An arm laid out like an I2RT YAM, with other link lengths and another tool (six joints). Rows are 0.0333 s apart.
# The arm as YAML. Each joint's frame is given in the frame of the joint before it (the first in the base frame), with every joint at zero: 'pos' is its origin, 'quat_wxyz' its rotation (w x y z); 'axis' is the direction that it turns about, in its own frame. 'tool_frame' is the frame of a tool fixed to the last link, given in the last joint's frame.
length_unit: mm
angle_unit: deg
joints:
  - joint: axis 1
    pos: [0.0, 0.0, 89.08]
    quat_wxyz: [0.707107, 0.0, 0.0, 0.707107]
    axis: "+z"
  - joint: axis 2
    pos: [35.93, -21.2, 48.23]
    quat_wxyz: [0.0, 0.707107, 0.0, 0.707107]
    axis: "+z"
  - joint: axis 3
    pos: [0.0, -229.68, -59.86]
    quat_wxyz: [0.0, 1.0, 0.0, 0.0]
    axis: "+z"
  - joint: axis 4
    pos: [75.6, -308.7, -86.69]
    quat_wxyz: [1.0, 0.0, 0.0, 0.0]
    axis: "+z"
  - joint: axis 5
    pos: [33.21, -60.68, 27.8]
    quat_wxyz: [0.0, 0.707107, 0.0, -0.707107]
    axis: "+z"
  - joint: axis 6
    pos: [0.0, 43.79, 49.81]
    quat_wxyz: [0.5, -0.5, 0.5, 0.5]
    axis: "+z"
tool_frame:
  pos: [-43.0, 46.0, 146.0]
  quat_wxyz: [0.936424, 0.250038, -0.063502, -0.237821]
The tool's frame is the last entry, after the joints.
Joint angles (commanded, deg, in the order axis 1, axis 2, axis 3, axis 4, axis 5, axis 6), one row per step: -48.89 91.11 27.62 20.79 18.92 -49.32; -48.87 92.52 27.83 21.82 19.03 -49.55; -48.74 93.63 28.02 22.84 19.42 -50.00; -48.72 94.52 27.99 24.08 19.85 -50.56; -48.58 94.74 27.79 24.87 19.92 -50.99; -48.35 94.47 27.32 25.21 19.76 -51.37; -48.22 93.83 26.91 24.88 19.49 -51.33; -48.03 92.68 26.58 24.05 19.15 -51.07; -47.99 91.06 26.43 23.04 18.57 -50.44; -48.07 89.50 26.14 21.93 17.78 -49.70; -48.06 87.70 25.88 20.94 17.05 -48.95; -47.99 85.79 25.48 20.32 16.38 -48.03; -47.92 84.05 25.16 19.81 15.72 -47.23
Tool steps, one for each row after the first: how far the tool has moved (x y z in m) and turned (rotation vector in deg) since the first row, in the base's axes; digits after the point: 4 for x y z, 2 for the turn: 0.0000 -0.0002 -0.0046 0.03 0.34 0.09; 0.0003 -0.0008 -0.0068 -0.31 0.80 0.22; -0.0003 -0.0015 -0.0082 -0.86 1.23 0.28; 0.0006 -0.0013 -0.0083 -1.26 1.34 0.63; 0.0016 0.0005 -0.0084 -1.38 1.44 1.22; 0.0020 0.0025 -0.0082 -1.18 1.34 1.53; 0.0034 0.0043 -0.0059 -0.97 0.98 1.81; 0.0058 0.0043 -0.0006 -0.93 -0.08 1.87; 0.0071 0.0052 0.0027 -0.53 -1.13 1.91; 0.0095 0.0056 0.0081 -0.45 -2.41 1.99; 0.0121 0.0062 0.0143 -0.59 -4.00 1.99; 0.0149 0.0065 0.0203 -0.78 -5.51 2.08
